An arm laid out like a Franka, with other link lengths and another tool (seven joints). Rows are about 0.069 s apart.
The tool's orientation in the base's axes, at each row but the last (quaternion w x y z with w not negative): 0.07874, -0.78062, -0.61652, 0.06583; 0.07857, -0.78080, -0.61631, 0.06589; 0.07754, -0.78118, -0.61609, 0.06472; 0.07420, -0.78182, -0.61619, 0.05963
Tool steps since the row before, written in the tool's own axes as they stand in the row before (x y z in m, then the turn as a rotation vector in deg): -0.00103, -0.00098, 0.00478, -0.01, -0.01, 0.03; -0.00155, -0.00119, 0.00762, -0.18, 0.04, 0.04; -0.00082, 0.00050, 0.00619, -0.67, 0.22, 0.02; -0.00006, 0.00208, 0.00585, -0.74, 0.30, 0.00
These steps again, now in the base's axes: -0.00213, -0.00058, -0.00447, -0.02, -0.01, -0.03; -0.00301, -0.00092, -0.00721, -0.01, -0.18, -0.05; -0.00093, -0.00066, -0.00616, 0.05, -0.70, -0.06; 0.00089, -0.00029, -0.00614, 0.11, -0.79, -0.06
